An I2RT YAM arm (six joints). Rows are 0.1 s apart.
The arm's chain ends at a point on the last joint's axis. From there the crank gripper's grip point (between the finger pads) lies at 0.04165 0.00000 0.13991 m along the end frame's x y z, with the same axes.
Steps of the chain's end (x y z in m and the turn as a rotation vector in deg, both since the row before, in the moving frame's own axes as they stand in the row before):
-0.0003, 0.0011, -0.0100, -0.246, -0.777, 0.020
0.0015, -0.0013, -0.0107, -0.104, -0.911, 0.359
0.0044, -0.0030, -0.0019, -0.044, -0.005, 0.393
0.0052, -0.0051, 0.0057, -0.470, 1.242, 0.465
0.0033, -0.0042, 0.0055, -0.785, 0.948, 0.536
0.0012, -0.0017, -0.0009, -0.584, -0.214, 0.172
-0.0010, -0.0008, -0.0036, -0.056, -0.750, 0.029
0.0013, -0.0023, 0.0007, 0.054, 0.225, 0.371
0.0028, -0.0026, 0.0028, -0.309, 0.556, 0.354
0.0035, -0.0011, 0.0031, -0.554, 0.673, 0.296
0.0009, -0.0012, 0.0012, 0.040, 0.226, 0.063
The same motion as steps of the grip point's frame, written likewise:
-0.0022, 0.0017, -0.0094, -0.246, -0.777, 0.020
-0.0007, -0.0008, -0.0101, -0.104, -0.911, 0.359
0.0044, -0.0026, -0.0019, -0.044, -0.005, 0.393
0.0082, -0.0036, 0.0048, -0.470, 1.242, 0.465
0.0056, -0.0019, 0.0048, -0.785, 0.948, 0.536
0.0007, -0.0001, -0.0008, -0.584, -0.214, 0.172
-0.0028, -0.0006, -0.0031, -0.056, -0.750, 0.029
0.0018, -0.0022, 0.0005, 0.054, 0.225, 0.371
0.0042, -0.0016, 0.0024, -0.309, 0.556, 0.354
0.0051, 0.0005, 0.0026, -0.554, 0.673, 0.296
0.0015, -0.0013, 0.0010, 0.040, 0.226, 0.063

